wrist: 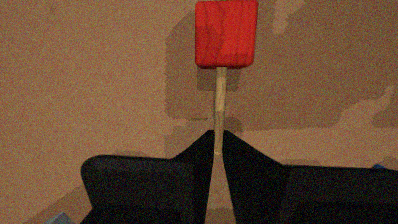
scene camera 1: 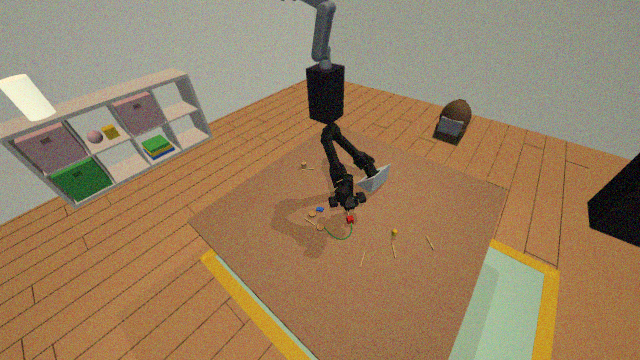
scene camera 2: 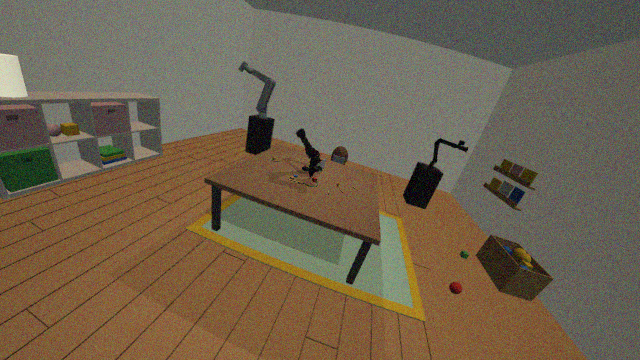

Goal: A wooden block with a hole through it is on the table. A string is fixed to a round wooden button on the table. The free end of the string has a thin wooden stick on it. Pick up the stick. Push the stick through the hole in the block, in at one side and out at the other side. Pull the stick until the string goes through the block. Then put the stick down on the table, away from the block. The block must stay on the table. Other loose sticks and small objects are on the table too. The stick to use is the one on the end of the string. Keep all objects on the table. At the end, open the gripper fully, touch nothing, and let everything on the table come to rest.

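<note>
Thin wooden stick point(wrist: 221, 72). Gripper point(wrist: 217, 135).
</note>
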